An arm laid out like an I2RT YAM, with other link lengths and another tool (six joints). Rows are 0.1 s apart.
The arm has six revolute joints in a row. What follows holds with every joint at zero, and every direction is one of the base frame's.
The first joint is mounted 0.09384 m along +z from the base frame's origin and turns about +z.
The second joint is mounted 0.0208 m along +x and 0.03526 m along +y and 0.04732 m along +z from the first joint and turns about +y.
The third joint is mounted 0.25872 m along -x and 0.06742 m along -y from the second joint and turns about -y.
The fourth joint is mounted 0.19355 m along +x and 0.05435 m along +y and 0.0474 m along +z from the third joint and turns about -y.
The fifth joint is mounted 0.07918 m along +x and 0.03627 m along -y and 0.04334 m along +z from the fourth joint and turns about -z.
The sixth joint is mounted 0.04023 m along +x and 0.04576 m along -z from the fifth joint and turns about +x.
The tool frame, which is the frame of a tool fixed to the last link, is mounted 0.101 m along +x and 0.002 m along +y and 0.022 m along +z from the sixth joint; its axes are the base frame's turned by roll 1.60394, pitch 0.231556 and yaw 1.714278 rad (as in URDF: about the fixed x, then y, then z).
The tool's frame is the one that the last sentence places.
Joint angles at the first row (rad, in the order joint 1, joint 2, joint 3, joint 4, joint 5, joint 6):
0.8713, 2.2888, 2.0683, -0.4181, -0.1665, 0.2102
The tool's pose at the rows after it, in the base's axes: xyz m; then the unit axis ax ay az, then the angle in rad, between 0 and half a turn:
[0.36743 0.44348 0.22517 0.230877 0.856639 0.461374 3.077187]
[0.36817 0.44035 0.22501 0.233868 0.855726 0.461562 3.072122]
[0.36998 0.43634 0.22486 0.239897 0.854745 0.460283 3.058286]
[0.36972 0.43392 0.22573 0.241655 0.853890 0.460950 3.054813]
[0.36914 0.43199 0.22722 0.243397 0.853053 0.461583 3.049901]
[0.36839 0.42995 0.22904 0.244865 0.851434 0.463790 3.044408]
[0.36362 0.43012 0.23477 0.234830 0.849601 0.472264 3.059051]
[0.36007 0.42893 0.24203 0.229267 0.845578 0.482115 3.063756]
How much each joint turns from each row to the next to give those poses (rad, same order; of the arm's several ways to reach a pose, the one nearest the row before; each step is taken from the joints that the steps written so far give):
-0.0027, -0.0090, -0.0153, 0.0055, 0.0057, 0.0000
-0.0034, -0.0111, -0.0224, 0.0128, 0.0043, 0.0017
-0.0030, -0.0112, -0.0213, 0.0112, 0.0157, 0.0028
-0.0016, -0.0115, -0.0184, 0.0092, 0.0029, 0.0016
0.0000, -0.0109, -0.0147, 0.0066, 0.0056, 0.0019
0.0000, -0.0136, -0.0211, 0.0138, 0.0050, 0.0027
0.0000, -0.0203, -0.0222, 0.0163, -0.0260, -0.0046
0.0000, -0.0245, -0.0268, 0.0226, -0.0138, 0.0015

